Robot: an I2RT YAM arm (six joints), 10 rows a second.
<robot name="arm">
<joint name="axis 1" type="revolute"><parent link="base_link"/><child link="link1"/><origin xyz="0.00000 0.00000 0.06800" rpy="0.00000 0.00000 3.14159"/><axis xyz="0 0 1"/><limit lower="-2.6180" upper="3.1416"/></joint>
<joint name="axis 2" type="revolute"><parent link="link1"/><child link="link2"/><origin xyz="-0.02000 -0.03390 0.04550" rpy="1.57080 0.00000 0.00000"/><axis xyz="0 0 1"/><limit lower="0.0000" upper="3.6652"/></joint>
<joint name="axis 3" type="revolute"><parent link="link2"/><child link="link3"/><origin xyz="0.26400 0.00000 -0.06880" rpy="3.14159 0.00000 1.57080"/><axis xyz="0 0 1"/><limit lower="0.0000" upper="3.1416"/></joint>
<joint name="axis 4" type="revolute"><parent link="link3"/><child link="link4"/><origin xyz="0.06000 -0.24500 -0.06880" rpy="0.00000 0.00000 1.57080"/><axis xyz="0 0 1"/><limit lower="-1.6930" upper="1.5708"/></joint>
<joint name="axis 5" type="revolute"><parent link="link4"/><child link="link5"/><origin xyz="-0.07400 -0.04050 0.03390" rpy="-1.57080 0.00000 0.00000"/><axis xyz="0 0 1"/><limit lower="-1.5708" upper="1.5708"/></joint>
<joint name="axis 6" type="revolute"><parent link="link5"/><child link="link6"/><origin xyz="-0.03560 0.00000 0.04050" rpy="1.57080 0.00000 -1.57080"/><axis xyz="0 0 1"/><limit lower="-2.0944" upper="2.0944"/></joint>
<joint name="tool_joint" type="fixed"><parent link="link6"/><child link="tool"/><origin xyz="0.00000 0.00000 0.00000" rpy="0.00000 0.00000 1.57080"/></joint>
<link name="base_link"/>
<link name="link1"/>
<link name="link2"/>
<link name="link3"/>
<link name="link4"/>
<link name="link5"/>
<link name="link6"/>
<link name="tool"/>
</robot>
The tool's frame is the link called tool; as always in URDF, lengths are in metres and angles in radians.
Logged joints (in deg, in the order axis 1, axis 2, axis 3, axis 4, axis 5, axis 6), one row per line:
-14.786 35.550 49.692 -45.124 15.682 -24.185
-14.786 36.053 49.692 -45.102 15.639 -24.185
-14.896 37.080 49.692 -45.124 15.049 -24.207
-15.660 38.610 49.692 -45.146 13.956 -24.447
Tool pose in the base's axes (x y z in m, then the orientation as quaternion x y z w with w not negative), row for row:
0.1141 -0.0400 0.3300 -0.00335 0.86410 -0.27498 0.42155
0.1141 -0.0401 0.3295 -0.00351 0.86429 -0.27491 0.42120
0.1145 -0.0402 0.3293 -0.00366 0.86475 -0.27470 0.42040
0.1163 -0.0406 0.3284 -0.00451 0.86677 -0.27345 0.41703
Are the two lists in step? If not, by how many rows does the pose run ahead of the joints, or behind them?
The pose runs 2 rows behind the joints: the pose in row i belongs to the joints in row i - 2.
